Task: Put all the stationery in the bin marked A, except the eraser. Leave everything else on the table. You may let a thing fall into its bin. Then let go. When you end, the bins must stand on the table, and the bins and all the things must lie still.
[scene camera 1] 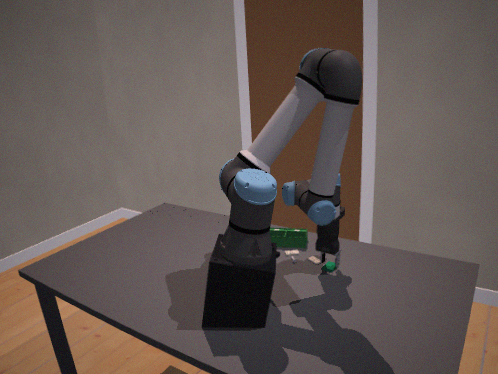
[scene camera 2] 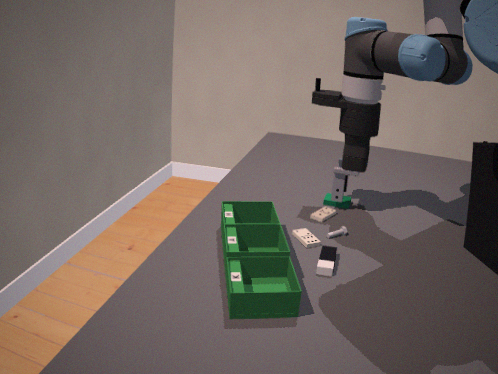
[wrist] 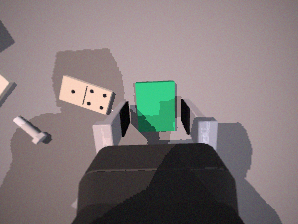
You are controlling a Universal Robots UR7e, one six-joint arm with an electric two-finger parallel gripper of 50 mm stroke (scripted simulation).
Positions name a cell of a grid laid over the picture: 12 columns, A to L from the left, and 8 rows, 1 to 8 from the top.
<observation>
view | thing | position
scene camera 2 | my gripper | I5
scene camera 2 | joined green bins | G7
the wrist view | my gripper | G4
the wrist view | green block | G4
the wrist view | domino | C4
</observation>
